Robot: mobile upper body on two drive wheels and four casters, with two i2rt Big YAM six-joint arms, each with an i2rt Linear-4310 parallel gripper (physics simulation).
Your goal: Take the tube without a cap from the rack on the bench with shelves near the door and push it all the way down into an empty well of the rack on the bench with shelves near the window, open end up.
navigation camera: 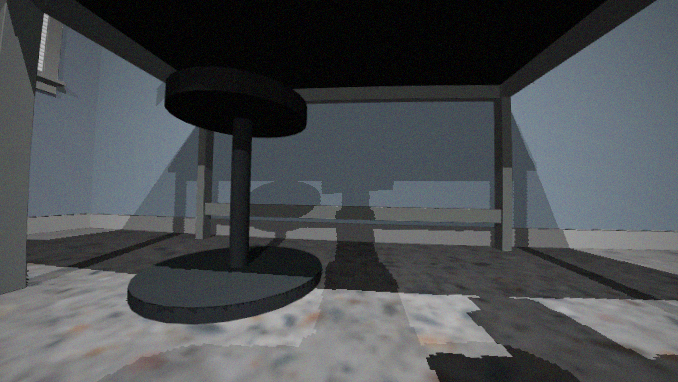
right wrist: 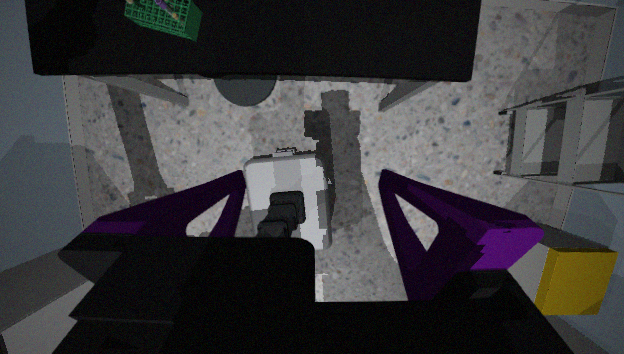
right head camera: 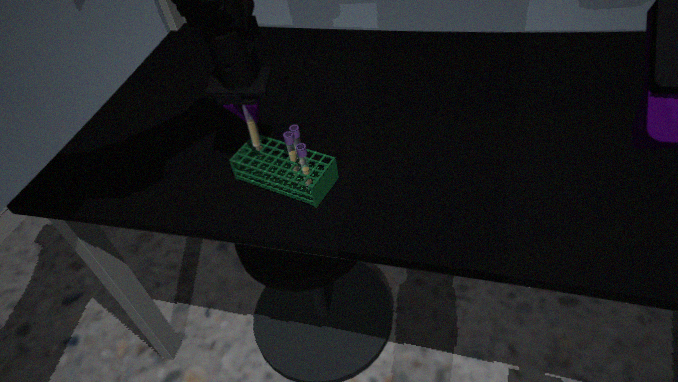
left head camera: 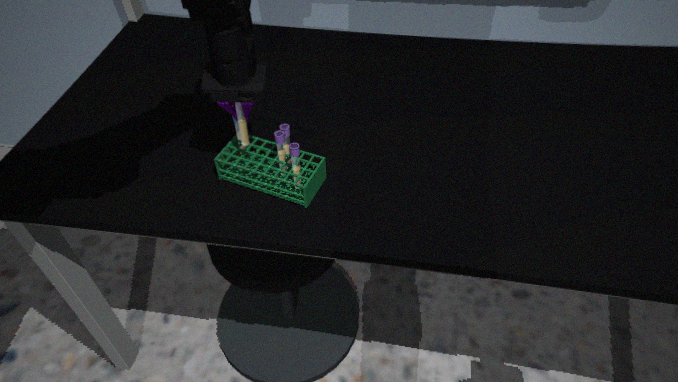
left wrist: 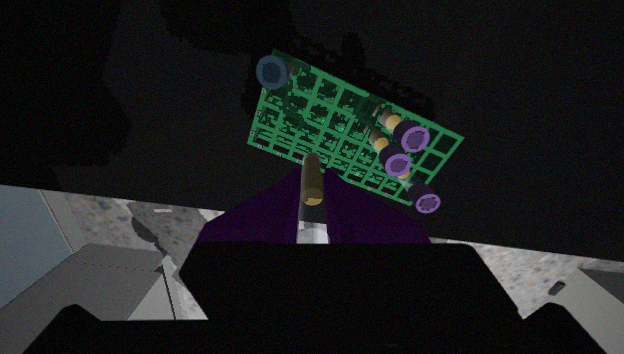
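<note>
The left gripper (left head camera: 239,116) (right head camera: 246,113) (left wrist: 312,172) is shut on an uncapped clear tube (left head camera: 244,134) (right head camera: 254,134) (left wrist: 313,187) with yellowish content, held closed end down. The tube's lower end hangs over the left part of the green rack (left head camera: 315,187) (right head camera: 327,185) (left wrist: 357,91) (right wrist: 192,25) in the head views; whether it enters a well cannot be told. A blue-capped tube (left head camera: 236,131) (left wrist: 272,72) stands in the rack's far left corner. Three purple-capped tubes (left head camera: 295,150) (right head camera: 301,151) (left wrist: 415,139) stand toward its right end. The right gripper (right wrist: 312,172) is open, away from the rack.
The rack stands on the black bench (left head camera: 475,150) (right head camera: 475,150) (right wrist: 350,45). A round dark stool (left head camera: 287,325) (right head camera: 322,330) (navigation camera: 222,295) is below its front edge. The right wrist view shows a shelf frame (right wrist: 572,135) and a yellow box (right wrist: 577,282).
</note>
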